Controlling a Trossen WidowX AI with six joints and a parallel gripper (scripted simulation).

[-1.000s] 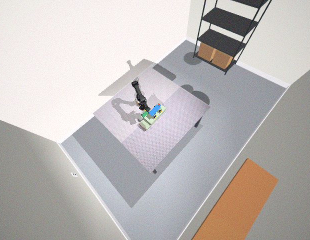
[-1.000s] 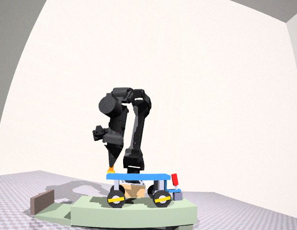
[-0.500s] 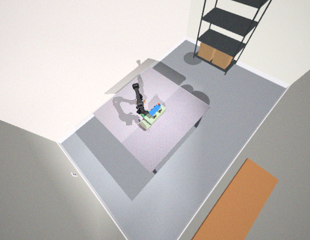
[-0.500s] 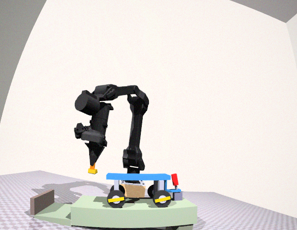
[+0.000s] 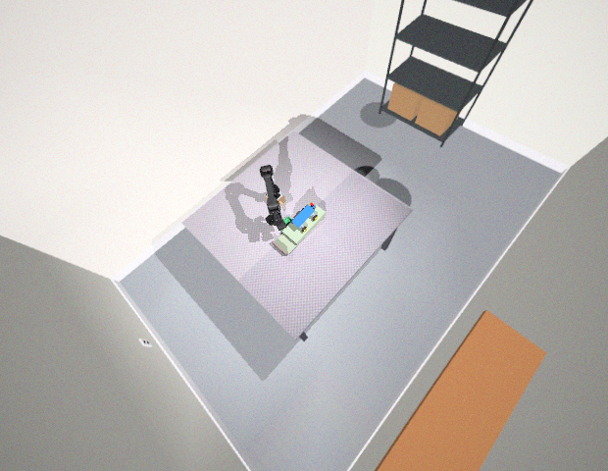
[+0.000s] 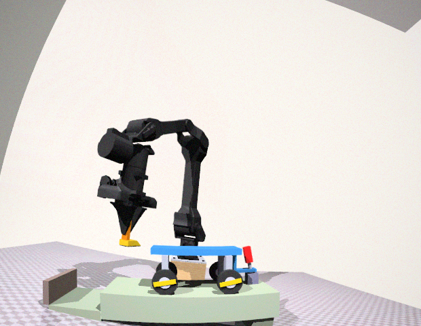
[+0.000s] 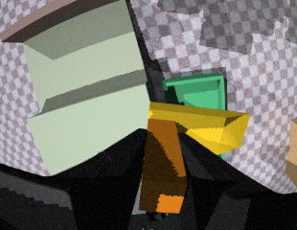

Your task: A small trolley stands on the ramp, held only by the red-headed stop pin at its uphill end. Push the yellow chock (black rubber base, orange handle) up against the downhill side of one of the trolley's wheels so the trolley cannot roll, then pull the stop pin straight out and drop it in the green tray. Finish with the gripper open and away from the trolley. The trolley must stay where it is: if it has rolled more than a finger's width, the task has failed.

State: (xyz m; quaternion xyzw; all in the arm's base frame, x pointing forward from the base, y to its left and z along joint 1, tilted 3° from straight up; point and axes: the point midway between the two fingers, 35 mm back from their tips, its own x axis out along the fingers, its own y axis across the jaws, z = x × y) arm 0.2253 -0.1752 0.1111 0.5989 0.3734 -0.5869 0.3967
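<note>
My gripper tip is now 20 mm past the yellow chock, 10 mm to the right of it and 10 mm above it. Also, from my gripper tip: green tray: 160 mm below, 70 mm to the left, 30 mm behind; then brown block: 130 mm below, 110 mm to the right, 80 mm ahead; then blue-decked trolley: 160 mm to the left, 90 mm ahead, 50 mm below.
</note>
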